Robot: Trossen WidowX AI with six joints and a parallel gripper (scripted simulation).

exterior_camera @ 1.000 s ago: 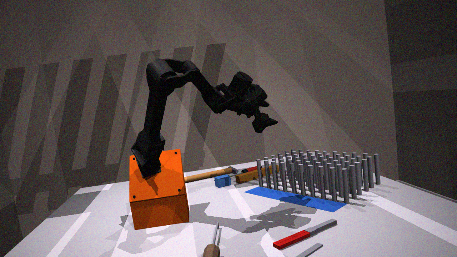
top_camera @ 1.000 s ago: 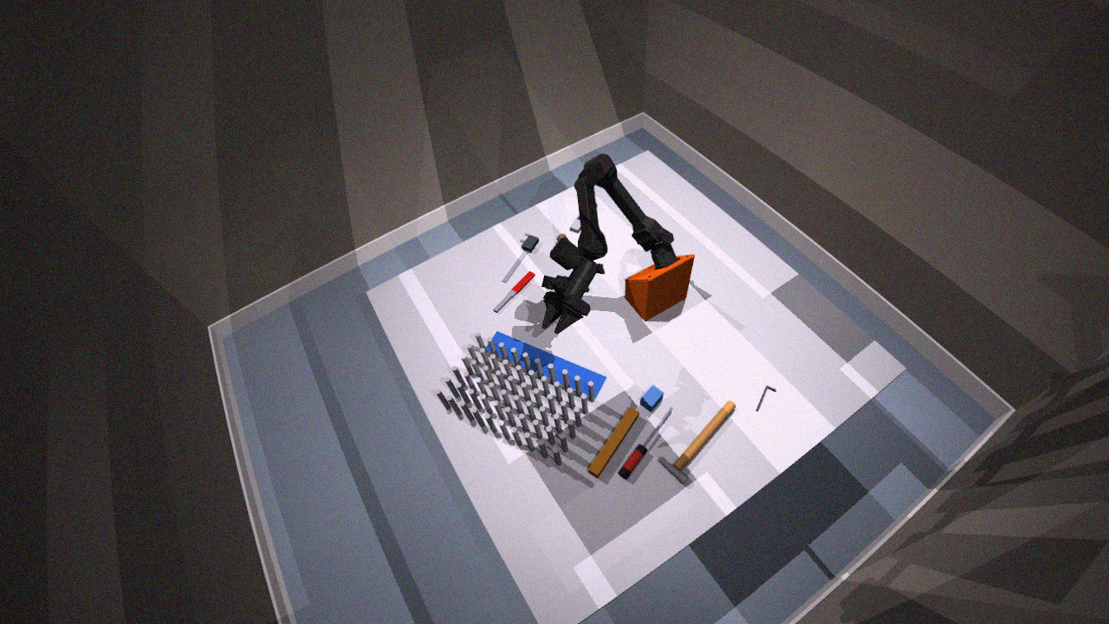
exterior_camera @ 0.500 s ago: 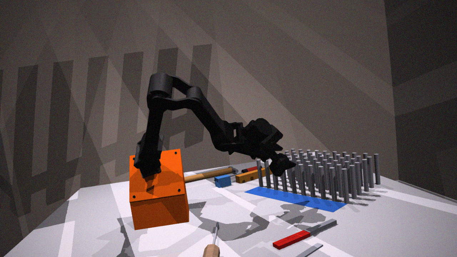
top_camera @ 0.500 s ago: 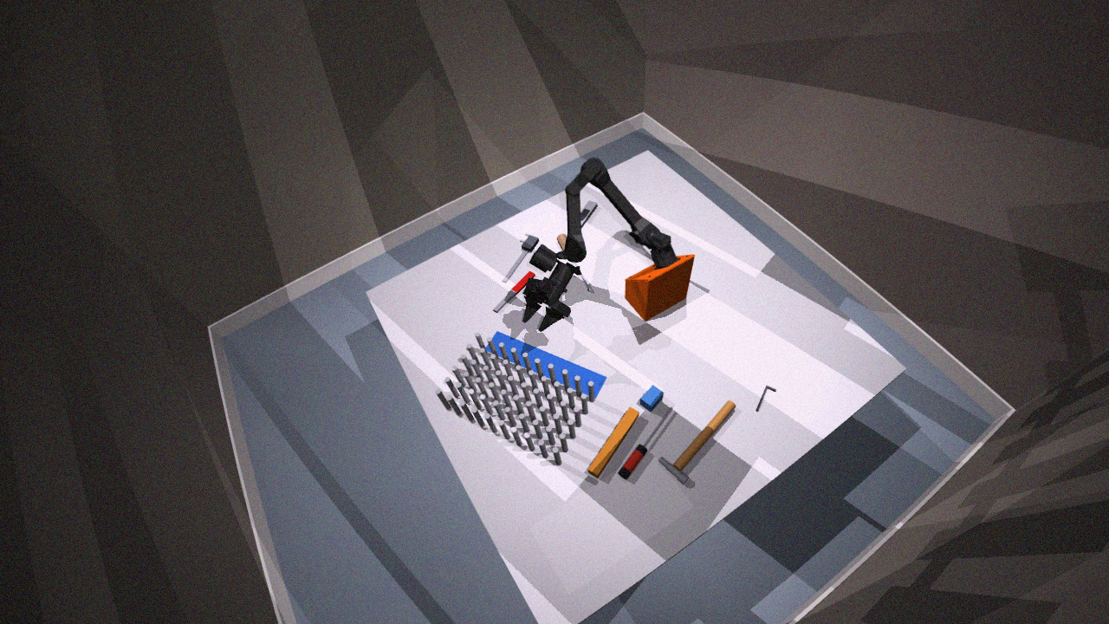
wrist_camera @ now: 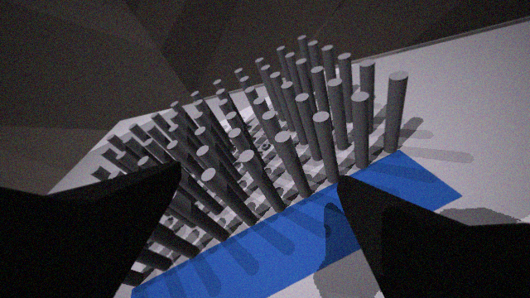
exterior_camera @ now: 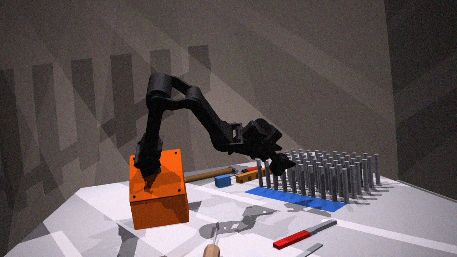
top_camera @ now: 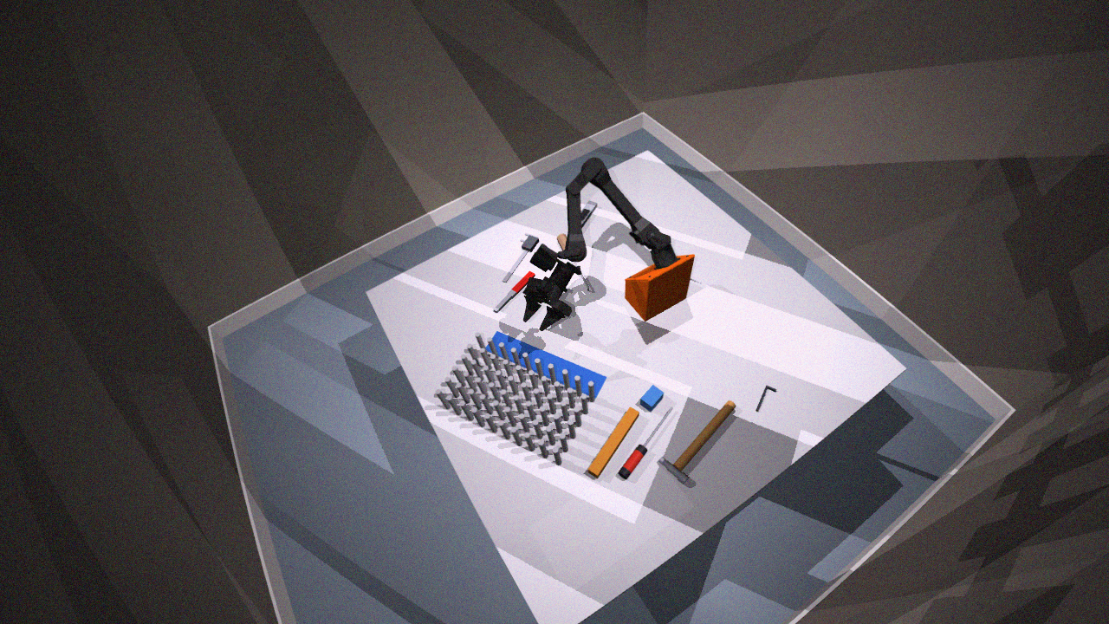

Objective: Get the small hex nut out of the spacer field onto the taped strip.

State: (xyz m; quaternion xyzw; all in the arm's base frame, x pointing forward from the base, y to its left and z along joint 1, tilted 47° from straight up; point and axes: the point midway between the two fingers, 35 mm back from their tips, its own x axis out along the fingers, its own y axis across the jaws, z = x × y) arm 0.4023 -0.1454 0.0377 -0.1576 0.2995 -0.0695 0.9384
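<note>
The blue taped strip lies 1 cm ahead of my gripper tip, 4 cm to the left of it and 16 cm below it. Also, from my gripper tip: hex nut (18 cm ahead, 6 cm to the left, 15 cm below); orange bar (3 cm ahead, 38 cm to the left, 14 cm below); blue block (15 cm behind, 36 cm to the left, 14 cm below).
</note>
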